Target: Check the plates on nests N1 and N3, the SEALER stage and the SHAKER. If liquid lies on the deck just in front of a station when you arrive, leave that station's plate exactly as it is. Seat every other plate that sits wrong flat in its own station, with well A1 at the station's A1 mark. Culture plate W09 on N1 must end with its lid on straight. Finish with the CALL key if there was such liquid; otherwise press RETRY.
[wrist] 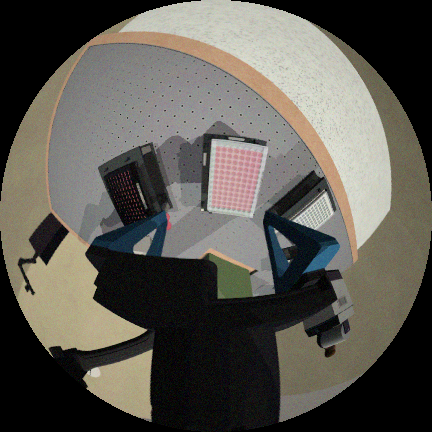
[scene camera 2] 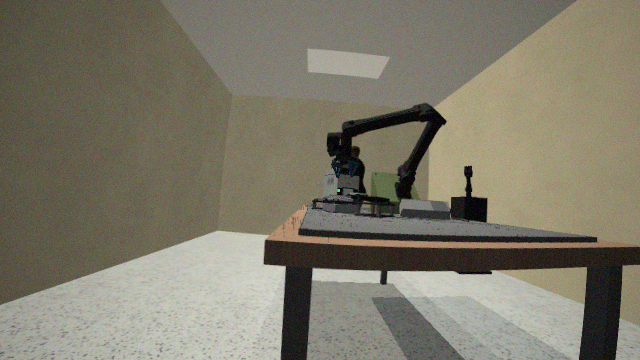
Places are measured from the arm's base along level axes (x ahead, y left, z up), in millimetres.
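Pixels of known places: gripper, fingertip midpoint: [wrist: 214,215] [scene camera 2: 344,177]; arm's base, origin of the base link: [scene camera 2: 402,191].
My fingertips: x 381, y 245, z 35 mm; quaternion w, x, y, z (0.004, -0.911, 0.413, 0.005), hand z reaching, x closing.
For each thing: its top centre in the pictures, then the offset to it from my fingertips. "*": a spot on its surface instead. Level surfaces: height alone.
- plate with pink wells, middle of its top: [wrist: 235,183] [scene camera 2: 339,196] 16 mm ahead, 26 mm right, 95 mm down
- dark station, surface spot: [wrist: 205,172] * 9 mm back, 15 mm left, 118 mm down
- dark rack-like station with red-pink wells, surface spot: [wrist: 127,195] * 123 mm back, 107 mm left, 92 mm down
- white plate, middle of its top: [wrist: 312,219] 82 mm ahead, 225 mm right, 109 mm down
- grey machine, middle of its top: [wrist: 335,343] [scene camera 2: 342,155] 39 mm back, 864 mm right, 283 mm up
- perforated grey deck, its level: 173 mm down
My gripper [scene camera 2: 345,173] [wrist: 214,215] is open and empty, its blue fingertips wide apart. In the wrist view a plate with pink wells [wrist: 236,177] lies in front of the fingers on a dark station [wrist: 205,172]. The plate looks slightly turned, with more of the station's left and top edges showing. A dark rack-like station with red-pink wells [wrist: 127,195] is at the left. A white plate [wrist: 316,210] sits in a dark station [wrist: 296,197] at the right, partly behind the right finger. A small red patch [wrist: 169,221] shows beside the left fingertip; its nature is unclear. Station labels are unreadable.
A grey machine [wrist: 327,307] stands at the lower right; a green light [scene camera 2: 338,190] shows in the scene view. A green panel [scene camera 2: 385,185] [wrist: 232,280] stands on the arm's side. A person [scene camera 2: 357,162] is behind the arm. The perforated grey deck [wrist: 100,75] [scene camera 2: 390,227] has a wooden border.
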